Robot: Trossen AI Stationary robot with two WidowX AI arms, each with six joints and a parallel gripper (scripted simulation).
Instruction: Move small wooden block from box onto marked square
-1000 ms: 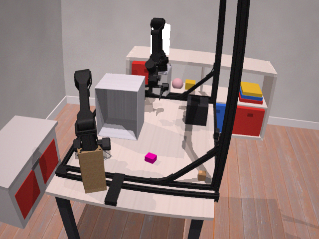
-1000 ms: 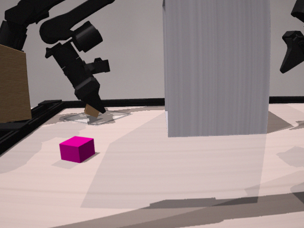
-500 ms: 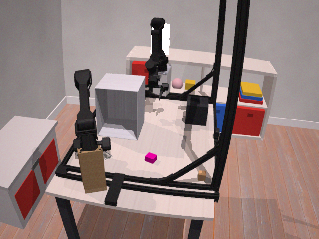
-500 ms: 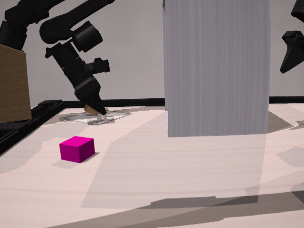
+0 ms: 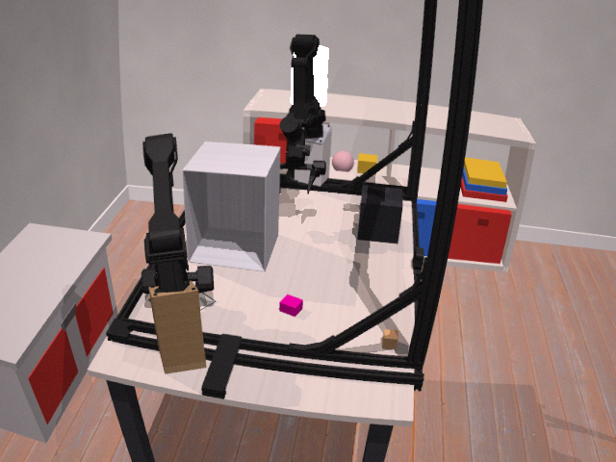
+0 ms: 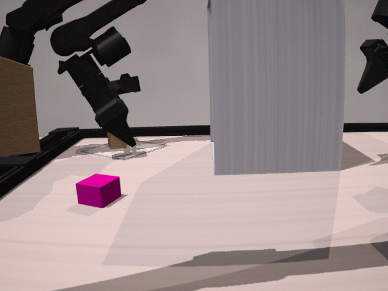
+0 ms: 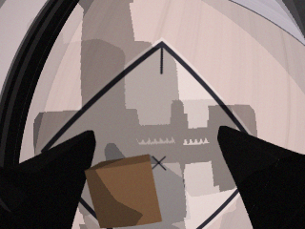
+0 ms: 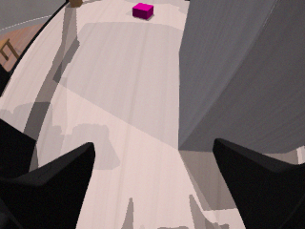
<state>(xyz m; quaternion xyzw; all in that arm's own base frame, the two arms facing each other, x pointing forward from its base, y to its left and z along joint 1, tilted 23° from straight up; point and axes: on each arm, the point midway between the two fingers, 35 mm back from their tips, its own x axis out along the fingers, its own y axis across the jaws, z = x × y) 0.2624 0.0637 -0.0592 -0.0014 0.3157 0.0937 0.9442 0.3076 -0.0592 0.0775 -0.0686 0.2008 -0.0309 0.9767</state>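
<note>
Right now the marked square is 4 cm below my left hand. The rest, counted from my left hand: magenta block: 28 cm behind, 8 cm to the right, 3 cm below.
</note>
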